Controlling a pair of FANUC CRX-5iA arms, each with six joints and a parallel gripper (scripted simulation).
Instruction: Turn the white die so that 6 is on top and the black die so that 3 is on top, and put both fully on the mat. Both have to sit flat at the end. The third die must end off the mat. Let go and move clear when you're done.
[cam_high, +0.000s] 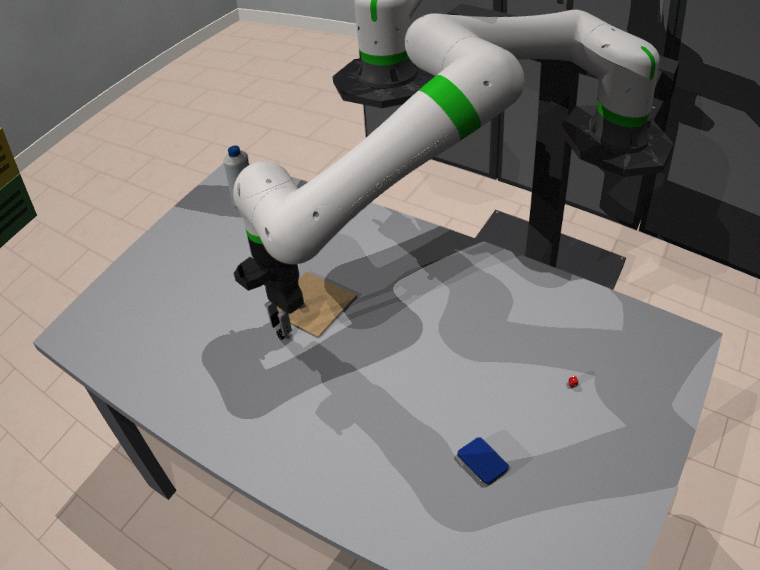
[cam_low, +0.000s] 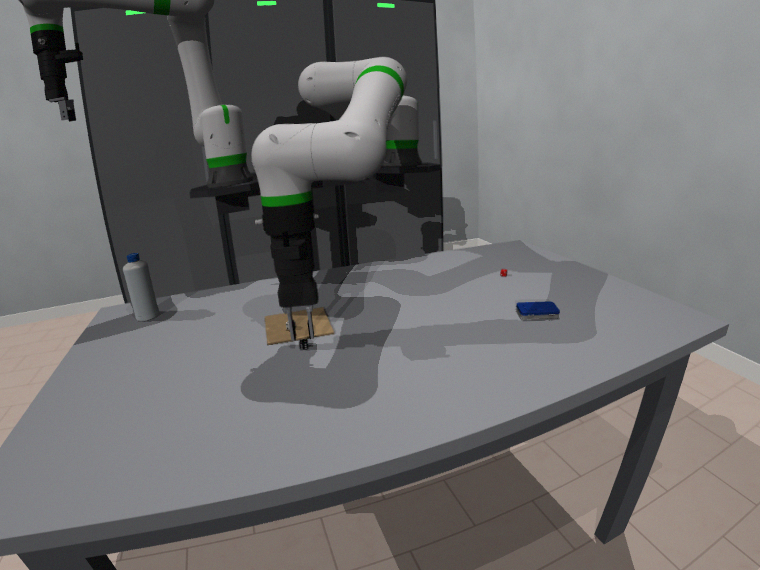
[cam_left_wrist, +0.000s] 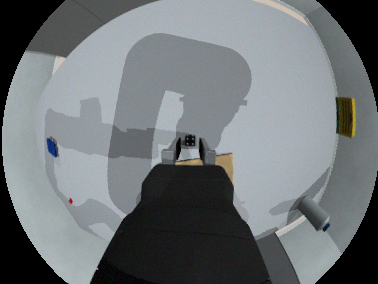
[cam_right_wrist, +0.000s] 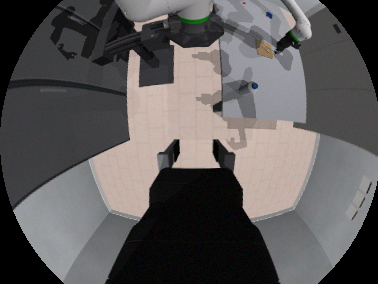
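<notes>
Right now the black die is 30 mm below my left hand. Also, from my left hand: white die 90 mm behind, 10 mm to the right, 30 mm below; then tan mat 100 mm behind, 10 mm to the left, 40 mm below; then grey bottle 340 mm behind, 360 mm to the right, 40 mm above.
</notes>
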